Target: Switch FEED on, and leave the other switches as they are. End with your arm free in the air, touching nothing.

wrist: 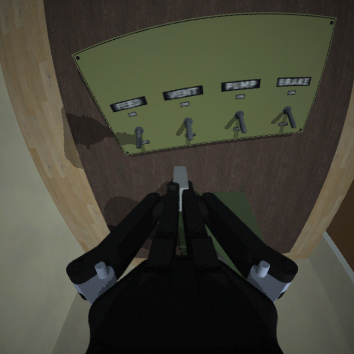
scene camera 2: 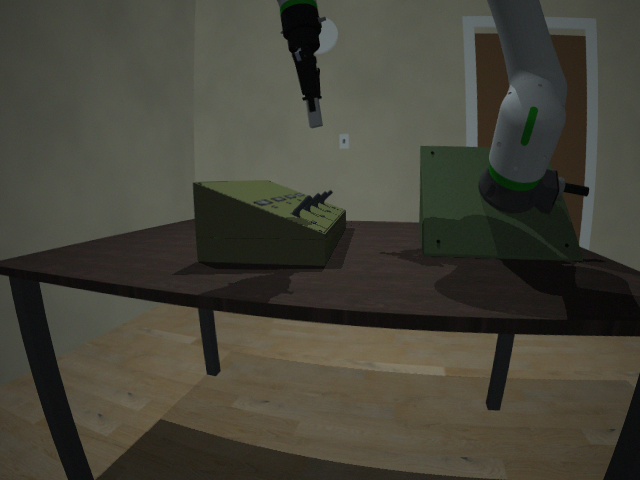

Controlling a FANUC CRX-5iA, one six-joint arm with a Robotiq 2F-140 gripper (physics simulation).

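Pixels of known places: gripper, fingertip midpoint: (wrist: 179,175) (scene camera 2: 316,126); arm's base, link origin: (scene camera 2: 508,189).
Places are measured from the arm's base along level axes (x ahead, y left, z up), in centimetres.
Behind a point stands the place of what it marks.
Note:
The olive switch box (scene camera 2: 258,229) @[x 47.9, y 33.8, z -7.4 cm] (wrist: 200,60) @[x 59.7, y 12.6, z -0.7 cm] stands on the table, with its sloped panel facing up. In the wrist view four levers stand in a row under their labels: FEED (wrist: 139,137) @[x 42.9, y 24.9, z -3.1 cm], VENT (wrist: 189,129) @[x 45.7, y 13.5, z -2.8 cm], PUMP (wrist: 241,122) @[x 48.4, y 2.2, z -2.8 cm] and BRAKE (wrist: 290,117) @[x 51.3, y -9.3, z -2.9 cm]. All four lean alike toward the panel's lower edge, the OFF side. The FEED lever (scene camera 2: 301,206) @[x 42.6, y 25.8, z -3.6 cm] is the nearest one in the scene view. My gripper (scene camera 2: 314,122) @[x 43.8, y 14.8, z 14.0 cm] (wrist: 179,175) @[x 43.8, y 14.8, z 14.0 cm] is shut and empty, fingertips together. It hangs in the air well above the box, touching nothing. In the wrist view its tips show below the panel, between the FEED and VENT levers.
A green wedge-shaped block (scene camera 2: 449,191) @[x 14.4, y 3.0, z -0.9 cm] (wrist: 232,210) @[x 21.8, y -2.2, z -4.1 cm] stands on the dark table (scene camera 2: 361,289) @[x 25.8, y 41.6, z -14.1 cm] (wrist: 150,175) @[x 25.9, y 24.8, z -14.1 cm] to the right in the scene view, beside the arm's base (scene camera 2: 511,193) @[x 0.4, y 7.8, z -0.7 cm]. The arm's shadow falls by the FEED corner. A door (scene camera 2: 571,103) is in the back wall.

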